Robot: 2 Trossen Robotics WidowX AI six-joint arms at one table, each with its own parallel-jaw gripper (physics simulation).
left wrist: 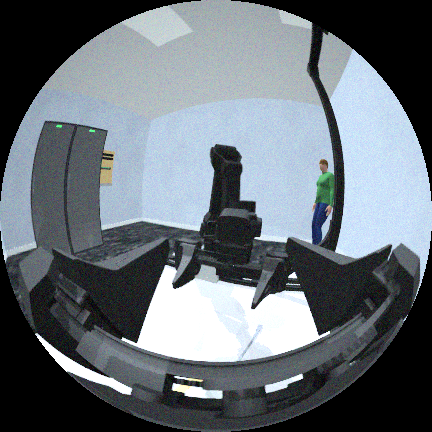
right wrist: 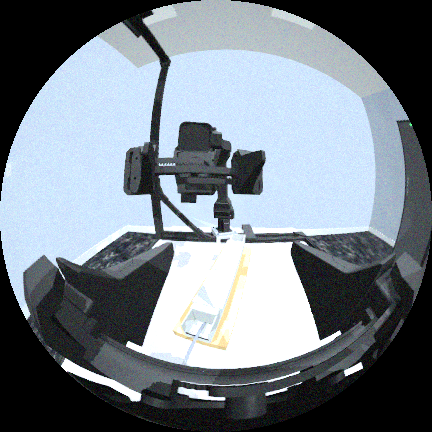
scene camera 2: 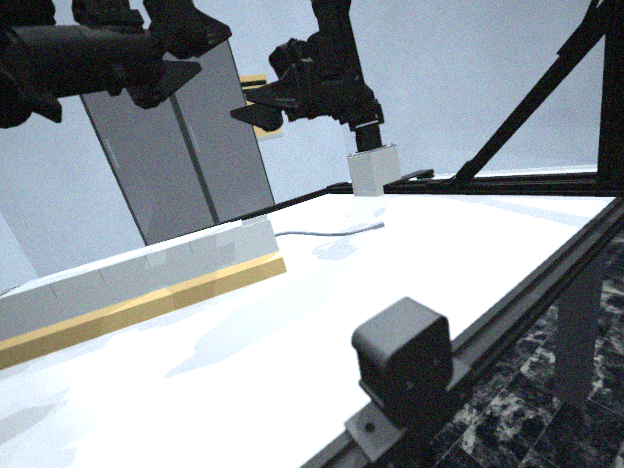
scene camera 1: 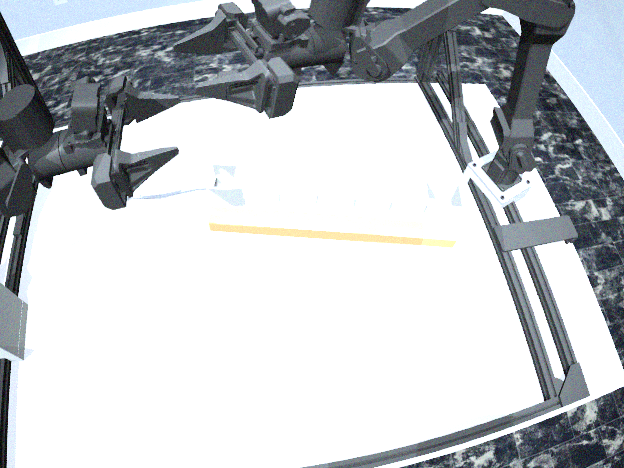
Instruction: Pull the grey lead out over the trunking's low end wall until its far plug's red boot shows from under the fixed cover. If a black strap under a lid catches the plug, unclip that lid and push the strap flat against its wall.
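Frame: origin at the left arm's base, x ahead, y left, z up, level; metres.
Seen in the pictures: left gripper, fingertip midpoint: (left wrist: 229,244) (right wrist: 209,147) (scene camera 2: 214,50) (scene camera 1: 183,67); right gripper, fingertip midpoint: (left wrist: 209,297) (right wrist: 234,248) (scene camera 2: 237,106) (scene camera 1: 179,123); left arm's base at its link origin: (right wrist: 223,229) (scene camera 1: 501,174); right arm's base at its link origin: (left wrist: 210,249) (scene camera 2: 370,149).
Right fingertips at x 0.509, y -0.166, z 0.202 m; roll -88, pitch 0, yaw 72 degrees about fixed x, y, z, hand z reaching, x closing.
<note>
Offsets run from my right fingertips to a thing's top centre. "*": to the spot under its first point. Level surfaces: height alone.
The grey lead {* 0.036 m ahead, 0.085 m right, 0.225 m down} (scene camera 1: 168,194) (scene camera 2: 332,234) (left wrist: 251,341) (right wrist: 192,347) runs out over the near end of the white trunking {0.202 m back, 0.070 m left, 0.166 m down} (scene camera 2: 201,259) in the right wrist view and lies on the table. The trunking sits on a yellow-orange base (scene camera 1: 312,233) (scene camera 2: 176,297) and looks washed out in scene camera 1; faint lid seams show. Neither red boot nor black strap shows. My right gripper (scene camera 1: 178,125) (scene camera 2: 239,104) (right wrist: 234,248) is open and empty, above the lead's side of the table. My left gripper (scene camera 1: 186,70) (scene camera 2: 214,50) is open and empty, high above the table's back part.
Dark rails (scene camera 1: 524,312) run along the table's right side in scene camera 1, with a grey plate {0.219 m down} (scene camera 1: 536,233) across them. A dark camera housing (scene camera 2: 403,352) stands on the near rail in scene camera 2. A person in green (left wrist: 325,185) stands beyond the table.
</note>
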